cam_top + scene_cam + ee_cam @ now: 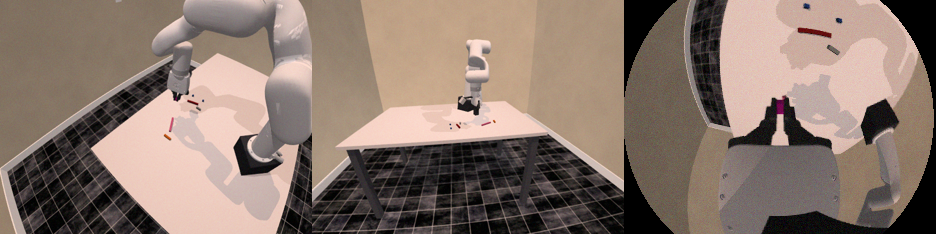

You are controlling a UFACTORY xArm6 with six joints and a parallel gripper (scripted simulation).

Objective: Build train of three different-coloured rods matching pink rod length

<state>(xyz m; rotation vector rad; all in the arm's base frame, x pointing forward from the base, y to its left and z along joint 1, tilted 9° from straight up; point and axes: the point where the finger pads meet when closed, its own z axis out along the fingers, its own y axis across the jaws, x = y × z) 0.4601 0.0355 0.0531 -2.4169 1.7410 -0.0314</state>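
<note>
My hand is 120 mm above the pink rod, 80 mm to the right of it and 50 mm past it. From my hand the other things lie so: magenta rod: 20 mm below; red rod: 140 mm to the right, 120 mm below, 30 mm behind; grey rod: 120 mm to the right, 120 mm below, 80 mm behind.
</note>
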